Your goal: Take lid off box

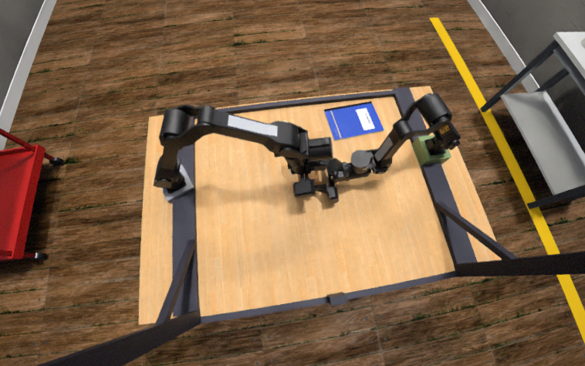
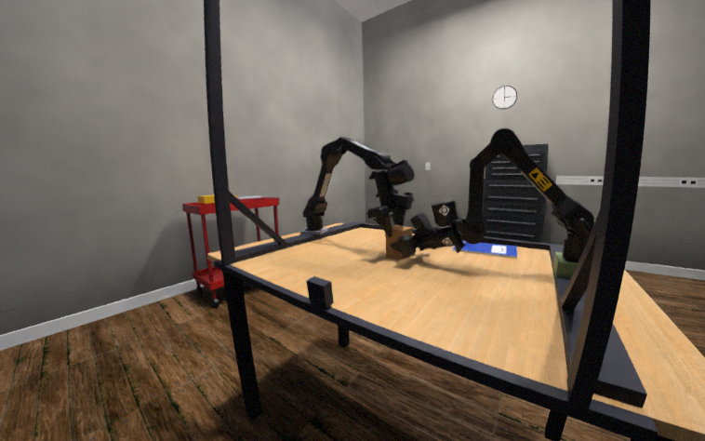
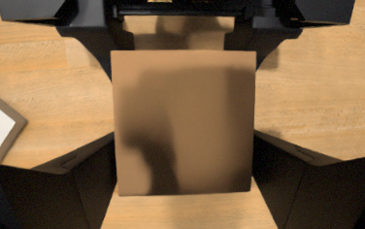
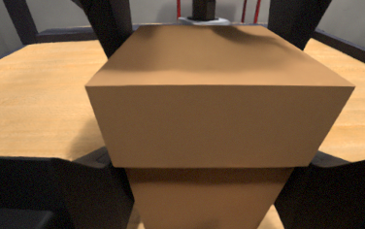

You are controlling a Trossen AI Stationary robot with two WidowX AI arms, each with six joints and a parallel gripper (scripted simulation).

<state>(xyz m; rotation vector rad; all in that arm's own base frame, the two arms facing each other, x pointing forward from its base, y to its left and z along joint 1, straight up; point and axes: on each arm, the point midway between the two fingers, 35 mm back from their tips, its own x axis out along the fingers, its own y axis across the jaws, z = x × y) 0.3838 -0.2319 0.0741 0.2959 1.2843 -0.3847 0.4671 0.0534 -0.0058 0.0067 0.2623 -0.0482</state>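
My left gripper is now 60 mm above the brown box and 20 mm to the left of it. From my left hand the other things lie so: white block: 210 mm ahead, 100 mm below, 10 mm to the left; then lid: 20 mm to the right, 20 mm below.
Right now the brown box is 2 cm to the left of my right hand. The rest, counted from my right hand: white block (21 cm ahead, 5 cm to the left, 4 cm below); lid (2 cm to the left, 3 cm above).
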